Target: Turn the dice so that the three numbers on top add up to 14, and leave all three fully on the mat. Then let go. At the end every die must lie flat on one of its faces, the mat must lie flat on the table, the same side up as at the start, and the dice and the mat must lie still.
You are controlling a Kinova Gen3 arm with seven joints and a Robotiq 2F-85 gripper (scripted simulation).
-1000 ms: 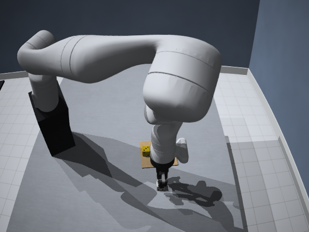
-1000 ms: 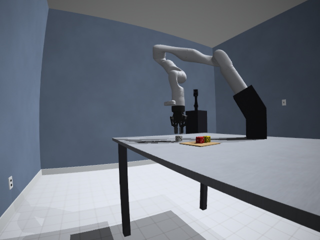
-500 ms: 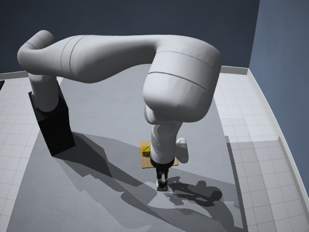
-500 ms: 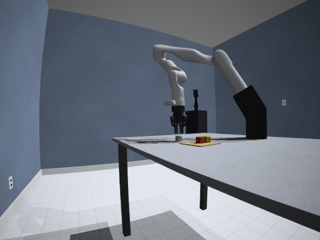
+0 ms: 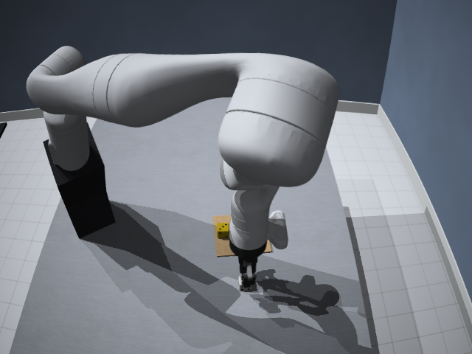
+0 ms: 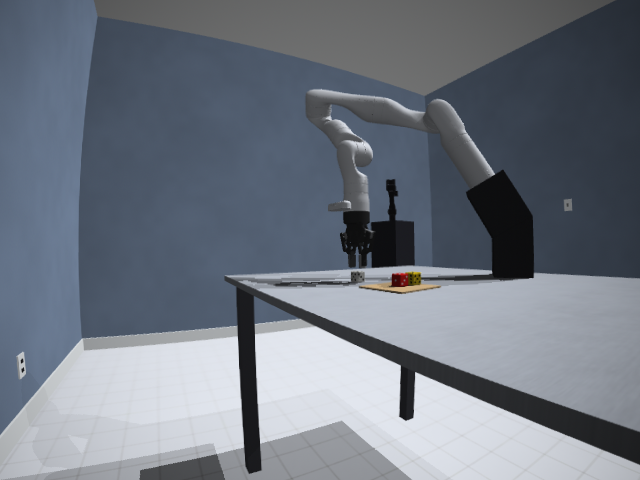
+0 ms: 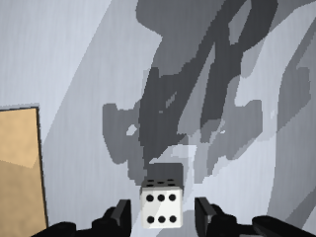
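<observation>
Now: hand 4 cm above the white die. From my hand the other things lie so: tan mat: 3 cm ahead, 17 cm to the left, 5 cm below; red die: 3 cm ahead, 17 cm to the left, 4 cm below; yellow die: 2 cm behind, 17 cm to the left, 4 cm below.
</observation>
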